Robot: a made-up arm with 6 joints.
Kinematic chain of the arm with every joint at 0, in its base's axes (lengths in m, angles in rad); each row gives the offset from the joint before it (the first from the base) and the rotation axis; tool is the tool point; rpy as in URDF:
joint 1: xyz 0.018 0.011 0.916 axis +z
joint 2: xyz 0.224 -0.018 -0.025 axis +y
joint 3: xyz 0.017 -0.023 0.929 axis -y
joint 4: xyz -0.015 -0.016 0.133 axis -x
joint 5: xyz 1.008 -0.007 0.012 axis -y
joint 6: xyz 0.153 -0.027 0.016 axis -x
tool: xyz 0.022 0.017 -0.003 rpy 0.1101 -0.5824 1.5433
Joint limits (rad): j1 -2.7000..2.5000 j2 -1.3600..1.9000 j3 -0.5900..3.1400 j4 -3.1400..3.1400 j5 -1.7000..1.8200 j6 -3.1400..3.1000
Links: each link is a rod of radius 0.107 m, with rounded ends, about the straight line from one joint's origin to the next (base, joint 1, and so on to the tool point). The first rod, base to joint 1, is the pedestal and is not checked.
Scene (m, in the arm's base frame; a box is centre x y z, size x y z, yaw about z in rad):
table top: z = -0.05
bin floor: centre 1 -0.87 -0.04 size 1.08 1.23 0.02 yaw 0.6
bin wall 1: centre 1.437 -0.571 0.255 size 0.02 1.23 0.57 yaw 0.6
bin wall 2: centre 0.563 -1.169 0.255 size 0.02 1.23 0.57 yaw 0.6
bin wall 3: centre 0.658 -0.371 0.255 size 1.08 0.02 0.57 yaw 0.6
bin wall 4: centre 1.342 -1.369 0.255 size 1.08 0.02 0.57 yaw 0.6
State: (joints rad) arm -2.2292 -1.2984 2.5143 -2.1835 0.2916 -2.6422
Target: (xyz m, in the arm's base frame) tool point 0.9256 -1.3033 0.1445
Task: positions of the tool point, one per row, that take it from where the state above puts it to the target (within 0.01 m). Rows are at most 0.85 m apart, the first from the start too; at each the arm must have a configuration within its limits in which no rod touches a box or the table.
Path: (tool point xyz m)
1: 0.7680 1.5611 1.1145
2: 0.4769 1.5144 1.8583
3: 0.1508 1.1146 2.4802
4: -0.0600 0.4395 2.8498
5: -0.0612 -0.3405 2.8943
6: 0.1474 -1.0213 2.6169
7: 0.4742 -1.4374 2.0948
8: 0.7769 -1.5178 1.4584
9: 0.9256 -1.3033 0.8586
10: 0.9517 -1.3366 0.6313
11: 0.9523 -1.3375 0.3907
12: 0.9255 -1.3033 0.1445

